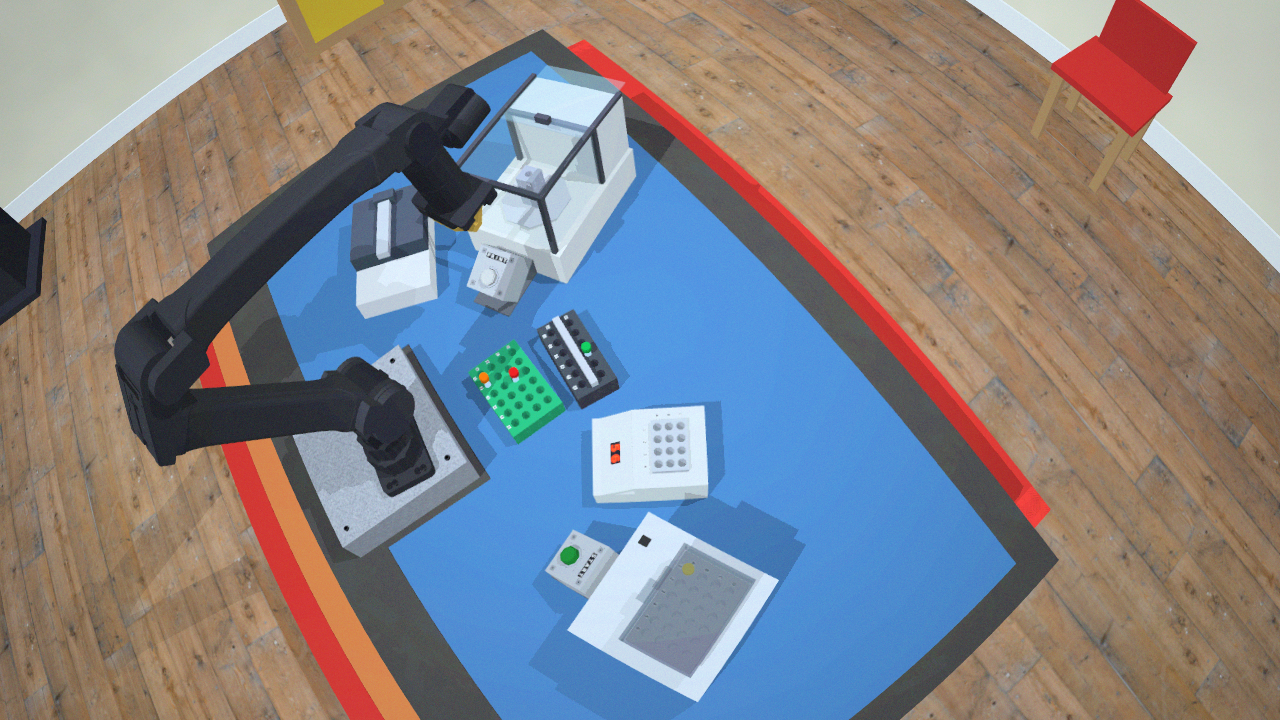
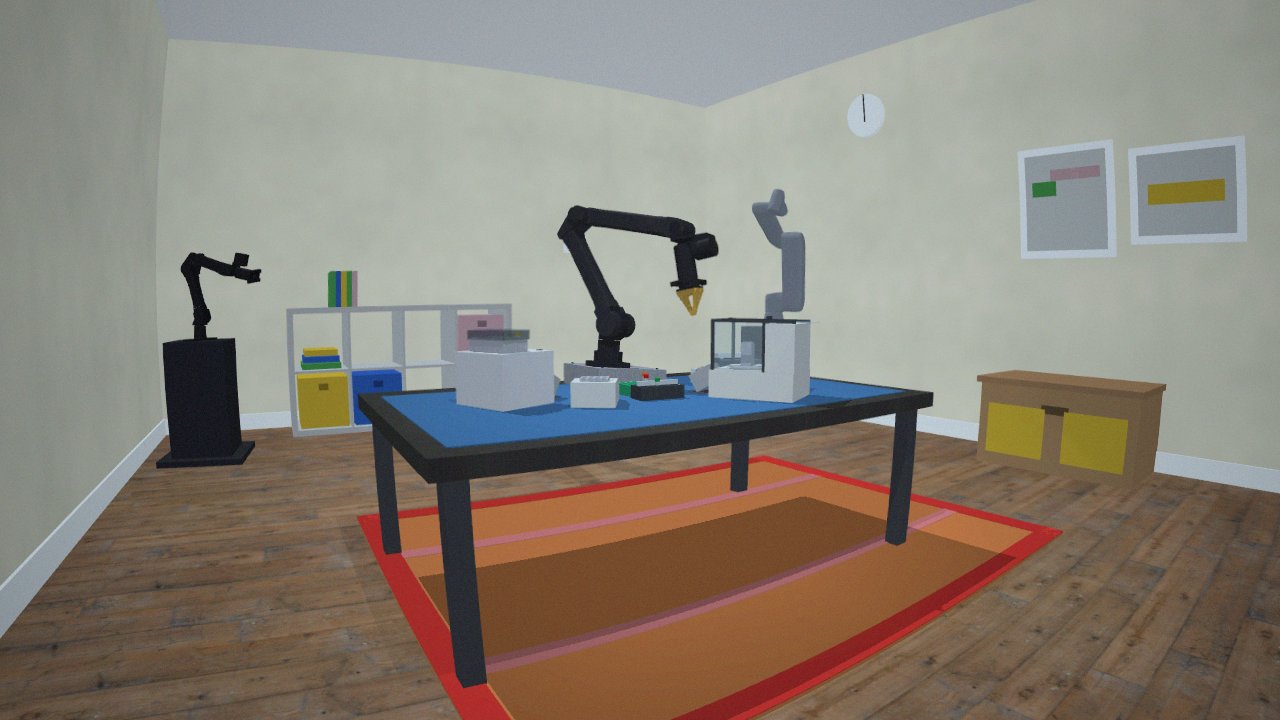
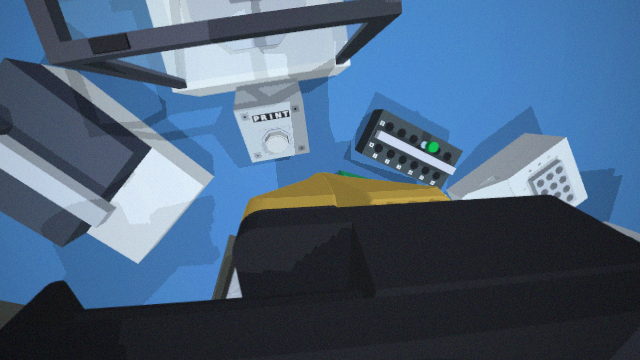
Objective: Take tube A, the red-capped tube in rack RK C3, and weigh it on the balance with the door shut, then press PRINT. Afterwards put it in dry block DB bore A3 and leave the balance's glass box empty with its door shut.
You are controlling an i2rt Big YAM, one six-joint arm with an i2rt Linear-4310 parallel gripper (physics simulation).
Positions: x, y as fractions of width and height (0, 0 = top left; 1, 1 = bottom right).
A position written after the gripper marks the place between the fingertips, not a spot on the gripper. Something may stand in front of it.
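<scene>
Shut and holding nothing, the gripper appears at (image 1: 0.37, 0.32) and again at (image 3: 0.50, 0.51). The scene also has a balance door (image 1: 0.44, 0.14). A PRINT button box (image 1: 0.39, 0.39) is visible in image 3 too (image 3: 0.42, 0.33), and with these things there is a white device (image 1: 0.53, 0.84).
</scene>
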